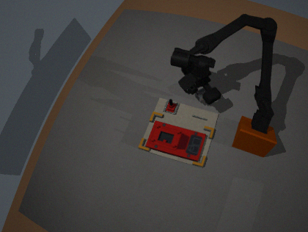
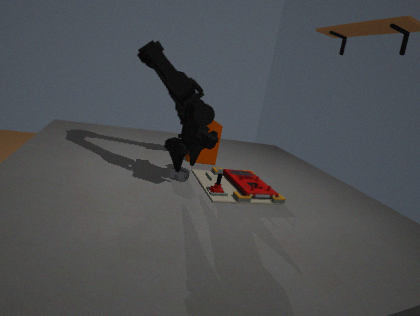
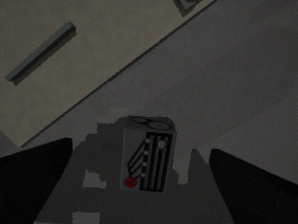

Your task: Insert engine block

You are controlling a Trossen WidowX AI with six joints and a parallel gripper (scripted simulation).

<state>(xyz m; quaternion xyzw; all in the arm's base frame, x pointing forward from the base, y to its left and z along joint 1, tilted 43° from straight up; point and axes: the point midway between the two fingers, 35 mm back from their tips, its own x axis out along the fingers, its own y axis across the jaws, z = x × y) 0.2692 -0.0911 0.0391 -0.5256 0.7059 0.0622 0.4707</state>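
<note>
Now: gripper tip 20 mm to the left of the grey engine block and 20 mm above it. Also, from my gripper tip: stand (90 mm to the left, 90 mm ahead).
</note>
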